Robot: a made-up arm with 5 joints. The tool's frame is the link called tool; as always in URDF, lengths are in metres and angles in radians. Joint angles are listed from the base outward. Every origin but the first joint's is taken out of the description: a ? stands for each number. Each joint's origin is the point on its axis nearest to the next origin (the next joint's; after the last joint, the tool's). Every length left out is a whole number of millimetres.
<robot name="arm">
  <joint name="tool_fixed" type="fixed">
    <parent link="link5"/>
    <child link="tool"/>
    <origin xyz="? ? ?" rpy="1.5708 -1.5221 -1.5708"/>
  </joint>
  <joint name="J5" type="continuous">
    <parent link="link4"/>
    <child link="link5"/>
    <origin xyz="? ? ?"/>
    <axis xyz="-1 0 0"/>
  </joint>
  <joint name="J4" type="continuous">
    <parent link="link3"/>
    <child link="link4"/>
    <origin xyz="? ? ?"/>
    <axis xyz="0 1 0"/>
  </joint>
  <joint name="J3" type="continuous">
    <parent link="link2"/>
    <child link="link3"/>
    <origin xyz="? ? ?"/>
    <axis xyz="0 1 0"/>
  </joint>
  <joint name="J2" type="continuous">
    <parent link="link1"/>
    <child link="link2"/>
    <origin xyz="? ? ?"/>
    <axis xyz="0 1 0"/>
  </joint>
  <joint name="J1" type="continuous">
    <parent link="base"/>
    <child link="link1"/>
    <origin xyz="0.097 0 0.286"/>
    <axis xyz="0 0 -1"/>
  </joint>
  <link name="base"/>
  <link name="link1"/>
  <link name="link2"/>
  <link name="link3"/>
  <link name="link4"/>
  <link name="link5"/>
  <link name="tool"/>
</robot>
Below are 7 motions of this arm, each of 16 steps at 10 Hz.
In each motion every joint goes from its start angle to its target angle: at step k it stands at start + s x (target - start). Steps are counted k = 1, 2, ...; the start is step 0. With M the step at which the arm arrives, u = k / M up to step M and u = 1 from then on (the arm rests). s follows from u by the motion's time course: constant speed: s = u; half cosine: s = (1 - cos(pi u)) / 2; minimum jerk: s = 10 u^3 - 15 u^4 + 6 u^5.
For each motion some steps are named. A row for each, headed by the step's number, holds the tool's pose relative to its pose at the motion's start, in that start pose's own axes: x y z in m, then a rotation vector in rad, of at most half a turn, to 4 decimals.
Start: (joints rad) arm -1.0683 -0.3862 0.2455 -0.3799 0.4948
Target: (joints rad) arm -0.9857 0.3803 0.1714 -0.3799 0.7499
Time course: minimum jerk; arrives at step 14
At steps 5, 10, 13, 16:
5: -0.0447 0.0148 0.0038 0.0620 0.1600 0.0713
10: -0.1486 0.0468 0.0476 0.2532 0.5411 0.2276
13: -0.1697 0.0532 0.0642 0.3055 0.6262 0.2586
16: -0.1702 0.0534 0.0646 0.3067 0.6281 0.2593

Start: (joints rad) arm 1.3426 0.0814 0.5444 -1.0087 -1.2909
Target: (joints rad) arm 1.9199 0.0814 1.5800 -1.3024 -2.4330
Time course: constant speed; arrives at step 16
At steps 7, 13, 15, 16:
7: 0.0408 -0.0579 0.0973 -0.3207 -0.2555 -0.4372
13: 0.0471 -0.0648 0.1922 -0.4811 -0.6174 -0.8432
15: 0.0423 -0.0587 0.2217 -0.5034 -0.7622 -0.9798
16: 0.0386 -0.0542 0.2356 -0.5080 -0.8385 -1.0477

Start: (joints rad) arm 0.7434 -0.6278 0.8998 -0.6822 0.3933
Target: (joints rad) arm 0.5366 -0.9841 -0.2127 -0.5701 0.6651
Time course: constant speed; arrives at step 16
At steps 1, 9, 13, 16:
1: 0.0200 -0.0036 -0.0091 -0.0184 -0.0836 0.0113
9: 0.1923 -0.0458 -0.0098 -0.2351 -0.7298 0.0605
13: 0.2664 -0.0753 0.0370 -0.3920 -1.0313 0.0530
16: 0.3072 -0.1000 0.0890 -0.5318 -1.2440 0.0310

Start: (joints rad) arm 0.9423 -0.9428 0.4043 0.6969 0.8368
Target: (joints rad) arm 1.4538 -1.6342 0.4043 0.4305 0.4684
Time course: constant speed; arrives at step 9
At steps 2, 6, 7, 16:
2: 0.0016 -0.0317 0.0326 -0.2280 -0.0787 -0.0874
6: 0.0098 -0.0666 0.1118 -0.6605 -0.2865 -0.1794
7: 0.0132 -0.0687 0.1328 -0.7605 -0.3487 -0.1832
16: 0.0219 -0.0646 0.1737 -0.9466 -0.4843 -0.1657

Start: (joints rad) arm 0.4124 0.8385 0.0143 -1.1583 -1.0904
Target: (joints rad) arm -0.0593 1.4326 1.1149 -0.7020 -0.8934
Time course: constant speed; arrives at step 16
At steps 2, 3, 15, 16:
2: -0.0277 -0.0239 0.0426 -0.2177 0.1681 0.0144
3: -0.0385 -0.0331 0.0665 -0.3244 0.2551 0.0272
15: 0.0272 0.0031 0.3474 -1.5223 1.3462 0.4564
16: 0.0455 0.0171 0.3594 -1.6195 1.4314 0.5140

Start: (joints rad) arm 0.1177 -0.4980 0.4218 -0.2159 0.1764
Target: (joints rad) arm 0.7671 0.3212 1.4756 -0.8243 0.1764
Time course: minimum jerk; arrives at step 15
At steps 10, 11, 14, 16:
10: -0.2294 -0.0403 0.2245 -0.3946 1.0351 -0.1101
11: -0.2285 -0.0291 0.2586 -0.4372 1.1439 -0.1561
14: -0.2183 -0.0091 0.3003 -0.4921 1.2876 -0.2296
16: -0.2180 -0.0085 0.3011 -0.4933 1.2907 -0.2314

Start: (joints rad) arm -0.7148 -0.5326 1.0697 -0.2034 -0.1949
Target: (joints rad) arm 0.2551 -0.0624 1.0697 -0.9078 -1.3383
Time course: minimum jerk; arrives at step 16
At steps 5, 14, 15, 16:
5: -0.0029 -0.0440 0.0032 -0.1424 -0.0962 -0.2590
14: -0.0511 -0.1918 0.0992 -0.5286 -0.8804 -1.2391
15: -0.0524 -0.1932 0.1016 -0.5306 -0.8985 -1.2520
16: -0.0526 -0.1934 0.1020 -0.5309 -0.9014 -1.2541

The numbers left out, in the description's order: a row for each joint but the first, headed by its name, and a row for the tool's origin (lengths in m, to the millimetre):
tool: 0 0 0
J5: 0.05 0 0
J4: 0.208 0 0.008
J3: 0.017 0 0.068
J2: 0.035 -0.006 0

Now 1 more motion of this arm.
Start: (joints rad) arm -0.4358 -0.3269 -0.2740 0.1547 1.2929
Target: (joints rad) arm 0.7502 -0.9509 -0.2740 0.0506 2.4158
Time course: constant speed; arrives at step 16
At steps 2, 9, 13, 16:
2: -0.0237 -0.0329 0.0121 -0.1212 0.1036 0.2101
9: -0.0535 -0.1322 0.0872 -0.4154 0.5506 1.0143
13: -0.0335 -0.1675 0.1345 -0.4869 0.8545 1.5032
16: -0.0053 -0.1803 0.1630 -0.4905 1.1010 1.8756

